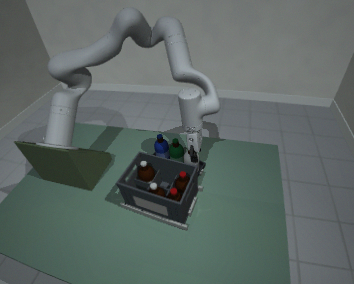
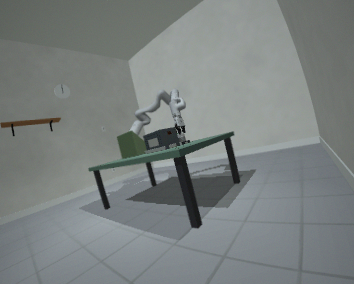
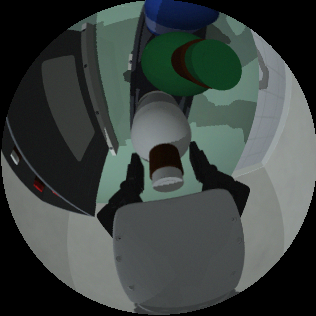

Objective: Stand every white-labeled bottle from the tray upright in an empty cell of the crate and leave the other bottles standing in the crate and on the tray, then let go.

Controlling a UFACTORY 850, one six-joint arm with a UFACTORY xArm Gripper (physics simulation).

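A white-labeled bottle [image 1: 188, 158] [image 3: 161, 131] with a brown neck and white cap stands upright at the near end of the dark tray [image 3: 139, 82]. My gripper [image 1: 193, 152] [image 2: 180, 129] [image 3: 164, 154] points down over it; its fingers are drawn in against both sides of the white bottle. A green bottle [image 1: 176, 150] [image 3: 172, 65] stands beside it on the tray, and a blue bottle [image 1: 161, 146] [image 3: 181, 15] stands beyond. The grey crate [image 1: 176, 210] [image 2: 167, 137] [image 3: 35, 125] holds brown bottles: two with white caps [image 1: 146, 173] [image 1: 157, 191], two with red caps [image 1: 183, 183] [image 1: 173, 196].
The crate stands right beside the tray, with light rails [image 1: 155, 216] [image 3: 95, 95] along its base. A green box-like block [image 1: 65, 167] [image 2: 131, 145] stands near the arm's base. All of it rests on the green table [image 1: 240, 215] [image 2: 210, 142].
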